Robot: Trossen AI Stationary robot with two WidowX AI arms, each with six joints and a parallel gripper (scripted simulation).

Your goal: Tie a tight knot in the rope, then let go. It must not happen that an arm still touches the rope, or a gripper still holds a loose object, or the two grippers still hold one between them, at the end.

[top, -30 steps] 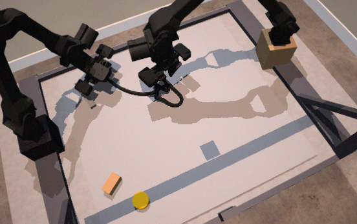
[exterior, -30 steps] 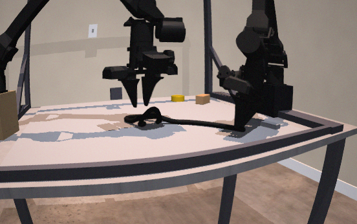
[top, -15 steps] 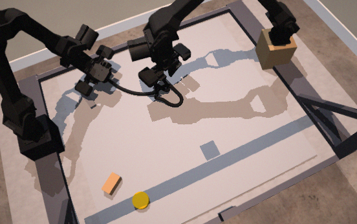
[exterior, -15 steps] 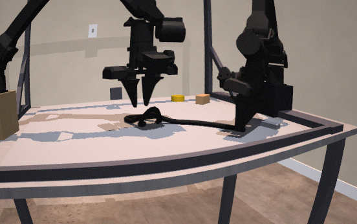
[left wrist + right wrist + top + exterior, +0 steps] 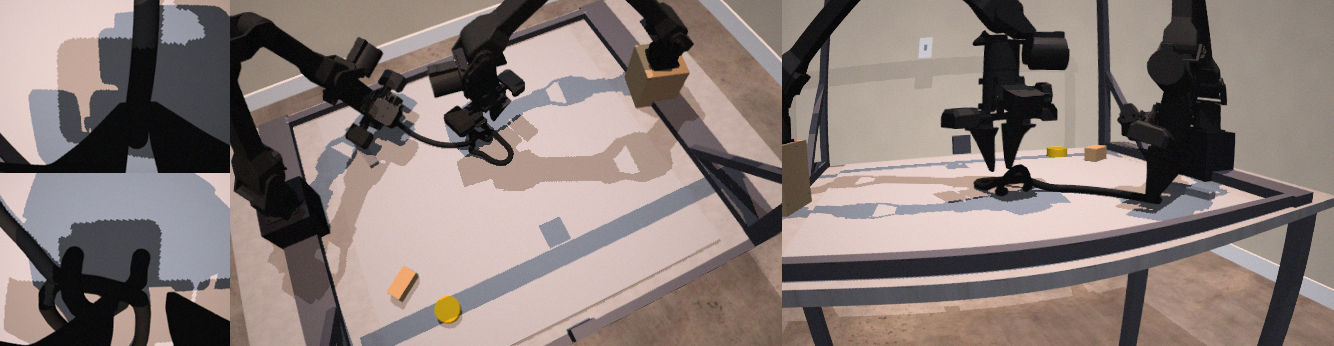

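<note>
The grey bar is 80 mm to the left of my left hand, 30 mm below it and 30 mm behind it. The rest, counted from my left hand: yellow disc 470 mm behind, 30 mm below, 20 mm to the left; then orange block 390 mm behind, 90 mm to the left, 20 mm below.
</note>
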